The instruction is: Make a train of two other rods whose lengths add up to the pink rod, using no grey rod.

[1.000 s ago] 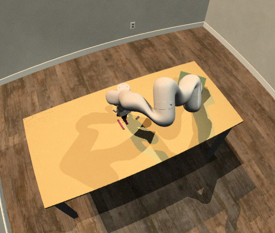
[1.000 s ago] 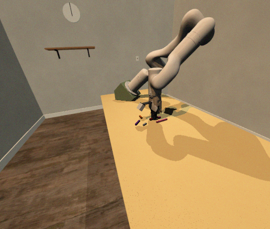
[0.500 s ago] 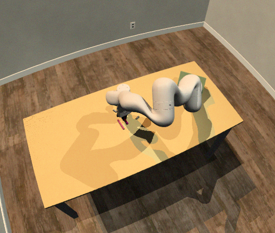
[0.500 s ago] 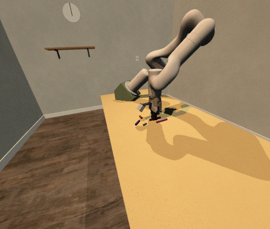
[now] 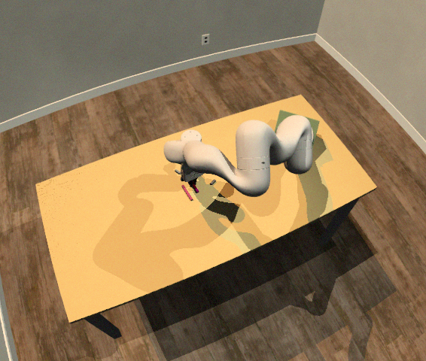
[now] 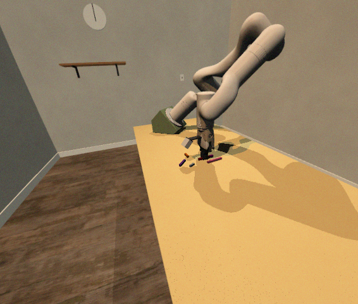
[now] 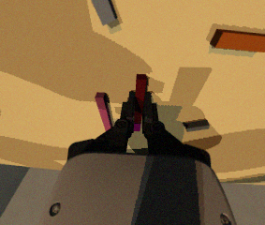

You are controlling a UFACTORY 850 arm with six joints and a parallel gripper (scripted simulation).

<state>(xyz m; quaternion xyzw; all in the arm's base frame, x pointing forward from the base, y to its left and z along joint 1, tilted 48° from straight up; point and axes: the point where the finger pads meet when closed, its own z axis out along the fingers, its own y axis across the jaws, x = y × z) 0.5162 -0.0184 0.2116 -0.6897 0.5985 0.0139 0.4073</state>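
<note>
The red rod lies 2 cm below my hand. From my hand the other things lie so: magenta rod (2 cm behind, 4 cm to the left, 2 cm below); orange rod (5 cm behind, 9 cm to the right, 2 cm below); pink rod (3 cm ahead, 5 cm to the left, 2 cm below).
</note>
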